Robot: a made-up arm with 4 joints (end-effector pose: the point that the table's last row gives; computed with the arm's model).
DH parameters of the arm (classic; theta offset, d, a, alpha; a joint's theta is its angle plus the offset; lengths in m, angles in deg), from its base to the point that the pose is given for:
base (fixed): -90 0.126 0 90
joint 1: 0 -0.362 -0.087 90
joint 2: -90 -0.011 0.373 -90
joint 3: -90 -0.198 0.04 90
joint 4: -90 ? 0.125 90
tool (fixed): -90 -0.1 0 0
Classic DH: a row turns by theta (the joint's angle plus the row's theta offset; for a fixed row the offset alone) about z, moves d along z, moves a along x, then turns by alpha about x.
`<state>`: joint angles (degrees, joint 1 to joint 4).
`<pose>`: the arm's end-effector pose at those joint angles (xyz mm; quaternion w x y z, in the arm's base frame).
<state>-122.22 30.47 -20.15 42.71</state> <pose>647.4 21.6 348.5 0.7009 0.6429 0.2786 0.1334</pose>
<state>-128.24 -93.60 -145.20 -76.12</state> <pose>6.4 -369.6 550.9 0.6368 0.3469 0.4910 0.4828</pose>
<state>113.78 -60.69 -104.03 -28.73</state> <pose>215.5 -99.2 -434.2 0.1223 -0.6525 0.5130 -0.5442</pose>
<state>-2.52 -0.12 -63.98 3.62</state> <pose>552.9 401.4 189.7 0.8481 -0.0087 0.5290 0.0293</pose>
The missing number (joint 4, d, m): 0.111
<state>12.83 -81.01 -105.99 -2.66</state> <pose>81.4 433.6 185.9 0.4099 -0.5572 0.6543 0.3055</pose>
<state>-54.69 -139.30 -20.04 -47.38</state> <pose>-69.9 -34.5 136.5 0.3422 0.1637 0.0015 0.9253</pose>
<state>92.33 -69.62 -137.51 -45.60</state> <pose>181.0 75.7 -502.2 0.0621 -0.6064 0.4677 -0.6400</pose>
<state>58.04 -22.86 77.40 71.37</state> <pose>799.0 108.0 -309.4 0.4389 -0.6387 -0.6267 0.0825</pose>
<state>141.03 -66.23 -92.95 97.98</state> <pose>379.6 -174.7 -181.9 0.6288 0.3069 -0.7030 -0.1272</pose>
